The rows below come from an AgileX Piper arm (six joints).
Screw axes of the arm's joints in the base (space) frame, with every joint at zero. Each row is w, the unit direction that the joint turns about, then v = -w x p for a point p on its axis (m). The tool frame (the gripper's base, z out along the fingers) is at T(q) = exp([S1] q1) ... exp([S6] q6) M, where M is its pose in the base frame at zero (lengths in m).
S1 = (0, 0, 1, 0, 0, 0)
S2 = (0, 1, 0, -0.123, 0, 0)
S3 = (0, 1, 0, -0.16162, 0, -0.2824)
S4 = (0.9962, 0, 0.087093, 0, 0.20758, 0)
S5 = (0, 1, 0, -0.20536, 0, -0.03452)
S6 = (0.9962, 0, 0.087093, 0, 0.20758, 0)
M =
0.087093 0 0.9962 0.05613
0 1 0 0
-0.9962 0 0.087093 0.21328
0 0 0 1
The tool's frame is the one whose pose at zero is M.
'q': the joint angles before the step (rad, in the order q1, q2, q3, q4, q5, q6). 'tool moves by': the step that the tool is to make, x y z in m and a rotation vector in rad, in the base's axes. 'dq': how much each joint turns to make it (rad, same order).
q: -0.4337, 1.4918, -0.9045, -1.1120, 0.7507, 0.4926
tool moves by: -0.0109, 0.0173, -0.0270, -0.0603, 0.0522, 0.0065
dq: 0.0650, 0.0001, 0.1364, -0.1735, 0.0435, 0.1964
